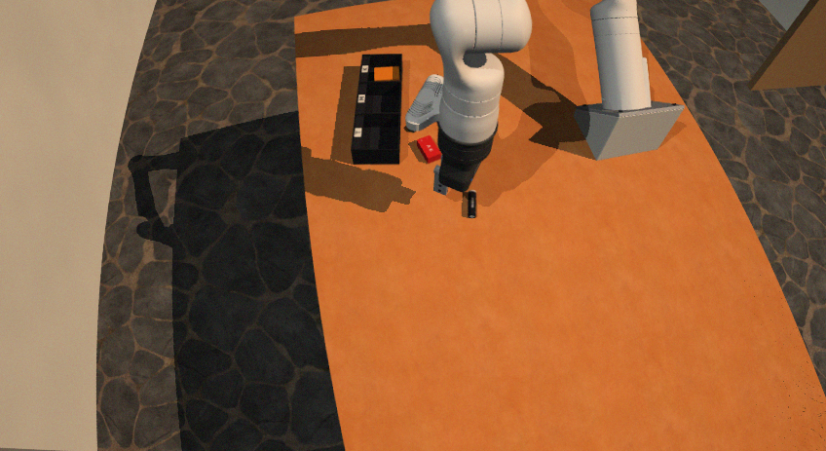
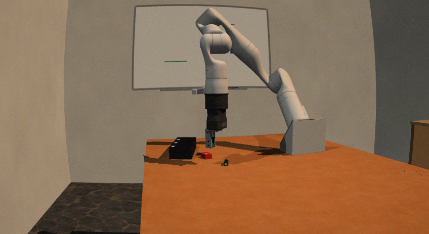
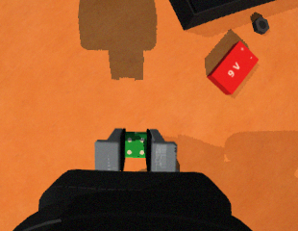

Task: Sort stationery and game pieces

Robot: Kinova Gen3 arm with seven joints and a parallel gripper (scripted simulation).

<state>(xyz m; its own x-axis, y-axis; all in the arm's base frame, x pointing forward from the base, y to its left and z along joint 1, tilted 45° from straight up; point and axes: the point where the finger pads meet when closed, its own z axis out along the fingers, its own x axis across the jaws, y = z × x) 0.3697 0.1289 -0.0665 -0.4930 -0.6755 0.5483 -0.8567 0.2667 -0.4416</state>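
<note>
The black row is 100 mm ahead of my hand, 220 mm to the right of it and 60 mm below it. Also, from my hand: green die 10 mm below; black cylinder 50 mm behind, 10 mm to the left, 70 mm below; red 9V battery 10 mm ahead, 120 mm to the right, 70 mm below.
</note>
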